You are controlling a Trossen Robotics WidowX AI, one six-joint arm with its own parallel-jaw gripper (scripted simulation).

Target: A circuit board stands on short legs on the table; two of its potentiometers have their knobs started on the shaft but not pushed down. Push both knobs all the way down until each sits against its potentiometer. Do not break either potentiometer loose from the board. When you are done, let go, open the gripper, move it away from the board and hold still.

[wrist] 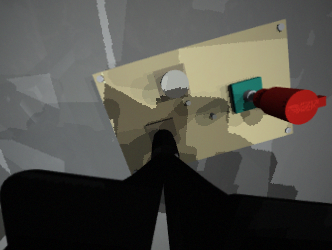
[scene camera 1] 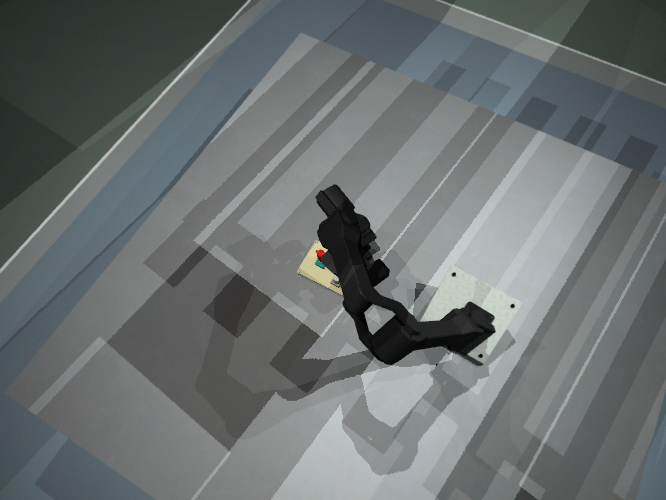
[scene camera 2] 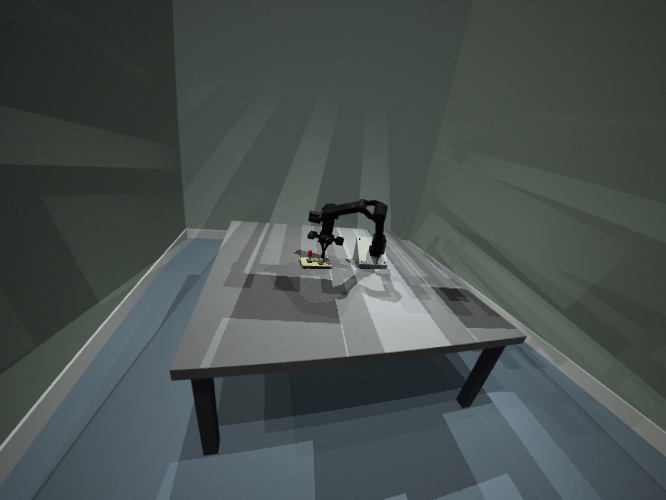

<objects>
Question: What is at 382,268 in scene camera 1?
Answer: My gripper.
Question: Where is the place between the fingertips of my gripper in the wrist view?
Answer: At 165,159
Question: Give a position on a red knob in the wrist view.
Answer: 297,106
</objects>
